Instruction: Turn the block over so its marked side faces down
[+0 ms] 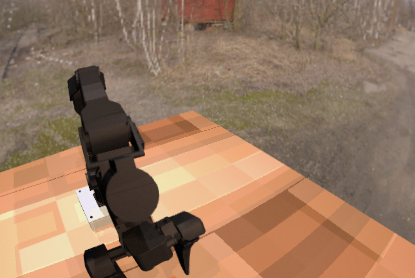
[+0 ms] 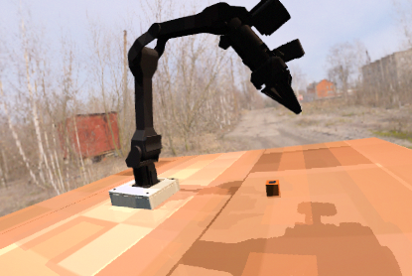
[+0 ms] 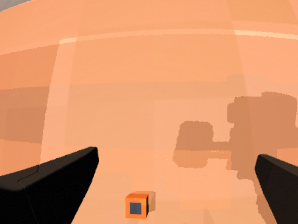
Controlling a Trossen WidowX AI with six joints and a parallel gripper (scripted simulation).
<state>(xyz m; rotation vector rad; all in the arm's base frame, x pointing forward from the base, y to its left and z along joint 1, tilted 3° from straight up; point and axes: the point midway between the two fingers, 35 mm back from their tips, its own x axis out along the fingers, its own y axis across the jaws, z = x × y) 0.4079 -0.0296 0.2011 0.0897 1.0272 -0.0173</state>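
Right now the orange block is 170 mm below my gripper tip, 80 mm behind it and 50 mm to the left of it.
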